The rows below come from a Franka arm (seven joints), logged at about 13 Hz.
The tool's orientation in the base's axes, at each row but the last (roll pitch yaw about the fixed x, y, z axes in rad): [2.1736 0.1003 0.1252]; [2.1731 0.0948 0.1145]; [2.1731 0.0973 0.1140]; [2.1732 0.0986 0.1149]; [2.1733 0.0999 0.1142]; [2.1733 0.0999 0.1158]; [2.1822 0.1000 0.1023]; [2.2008 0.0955 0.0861]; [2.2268 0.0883 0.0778]
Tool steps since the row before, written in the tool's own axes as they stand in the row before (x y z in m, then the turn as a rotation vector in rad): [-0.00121 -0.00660 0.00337 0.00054 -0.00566 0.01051]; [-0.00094 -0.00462 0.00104 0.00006 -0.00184 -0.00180]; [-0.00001 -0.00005 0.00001 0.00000 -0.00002 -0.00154]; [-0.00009 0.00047 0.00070 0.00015 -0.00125 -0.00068]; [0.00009 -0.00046 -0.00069 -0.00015 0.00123 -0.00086]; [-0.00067 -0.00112 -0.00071 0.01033 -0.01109 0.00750]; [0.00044 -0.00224 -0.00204 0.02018 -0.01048 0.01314]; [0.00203 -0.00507 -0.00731 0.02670 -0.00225 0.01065]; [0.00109 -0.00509 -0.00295 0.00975 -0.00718 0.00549]
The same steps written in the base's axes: [-0.00205 0.00072 -0.00719 0.00016 -0.00547 -0.01062]; [-0.00154 0.00159 -0.00429 -0.00028 0.00251 -0.00050]; [-0.00002 0.00002 -0.00005 -0.00006 0.00128 0.00085]; [0.00001 -0.00085 0.00000 -0.00006 0.00127 -0.00066]; [0.00000 0.00083 0.00000 0.00000 0.00001 0.00151]; [-0.00085 0.00113 -0.00045 0.00887 0.00114 -0.01435]; [0.00007 0.00298 -0.00070 0.01886 -0.00283 -0.01806]; [0.00127 0.00904 0.00002 0.02634 -0.00503 -0.01060]; [0.00046 0.00549 -0.00232 0.00889 0.00072 -0.00986]
